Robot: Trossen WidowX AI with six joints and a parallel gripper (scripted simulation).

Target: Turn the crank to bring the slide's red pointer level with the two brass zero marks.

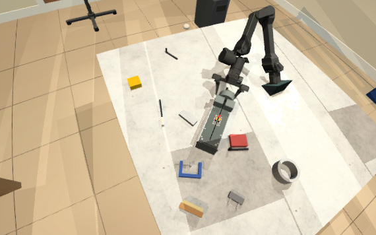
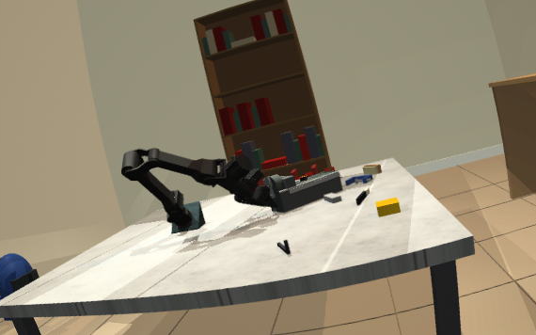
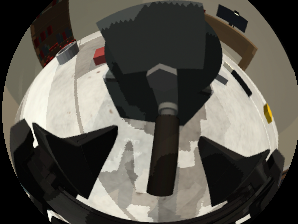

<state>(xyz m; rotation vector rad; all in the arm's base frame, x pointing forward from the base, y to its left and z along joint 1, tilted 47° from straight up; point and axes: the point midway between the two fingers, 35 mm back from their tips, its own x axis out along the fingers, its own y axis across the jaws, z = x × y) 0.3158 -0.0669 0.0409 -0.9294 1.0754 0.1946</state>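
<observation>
The crank handle lies 30 mm above my gripper tip, 20 mm behind it and 10 mm to the right of it. From my gripper tip the other things lie so: grey block 210 mm ahead, 20 mm below, 10 mm to the right; red pointer 120 mm ahead, 90 mm to the left, 50 mm above; red block 210 mm to the left, 80 mm ahead, 20 mm below.
</observation>
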